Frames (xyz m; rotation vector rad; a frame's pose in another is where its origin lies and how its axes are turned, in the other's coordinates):
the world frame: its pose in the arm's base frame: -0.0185 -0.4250 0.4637 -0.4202 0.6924 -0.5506
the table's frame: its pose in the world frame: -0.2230 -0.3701 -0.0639 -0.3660 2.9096 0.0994
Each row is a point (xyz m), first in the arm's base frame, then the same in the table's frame.
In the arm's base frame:
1: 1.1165 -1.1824 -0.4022
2: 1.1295 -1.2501 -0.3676
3: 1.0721 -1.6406 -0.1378
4: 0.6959 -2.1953 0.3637
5: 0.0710 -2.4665 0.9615
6: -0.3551 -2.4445 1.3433
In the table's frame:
1: -1.8948 0.1446 0.3051
2: -1.9140 0.0727 0.2848
3: -1.9018 -0.3781 0.2121
4: -1.5634 -1.1379 0.1182
5: -0.8782 -1.7215 0.0117
6: -0.3506 -1.9214 -0.0856

